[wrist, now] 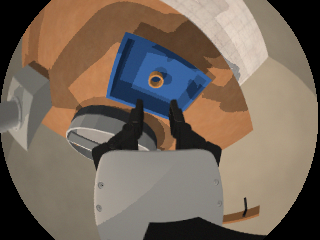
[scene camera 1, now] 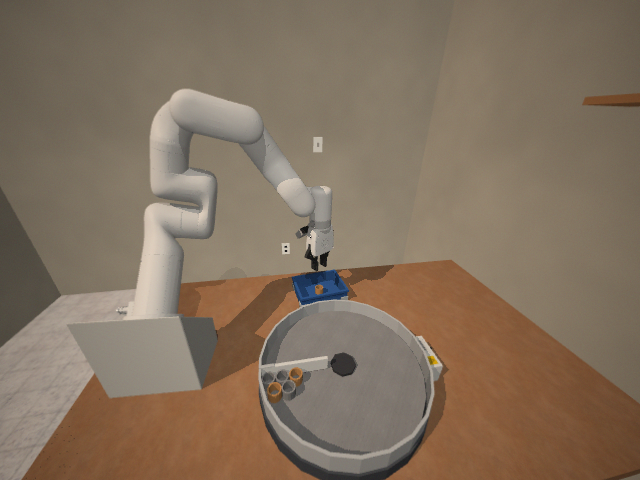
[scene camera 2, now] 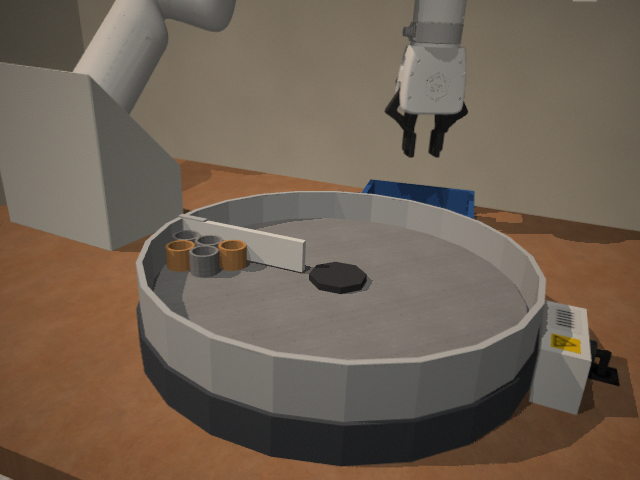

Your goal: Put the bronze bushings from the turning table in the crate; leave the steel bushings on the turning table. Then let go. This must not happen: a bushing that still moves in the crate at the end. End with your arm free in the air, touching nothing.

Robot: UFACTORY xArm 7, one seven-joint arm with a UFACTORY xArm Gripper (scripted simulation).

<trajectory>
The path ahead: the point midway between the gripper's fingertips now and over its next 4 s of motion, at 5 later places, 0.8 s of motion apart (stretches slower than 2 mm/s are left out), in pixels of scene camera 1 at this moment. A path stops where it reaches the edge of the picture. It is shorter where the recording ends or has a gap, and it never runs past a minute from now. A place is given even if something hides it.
My gripper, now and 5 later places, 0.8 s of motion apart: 318,267; 317,268; 312,287; 304,319; 294,363; 292,375
</trajectory>
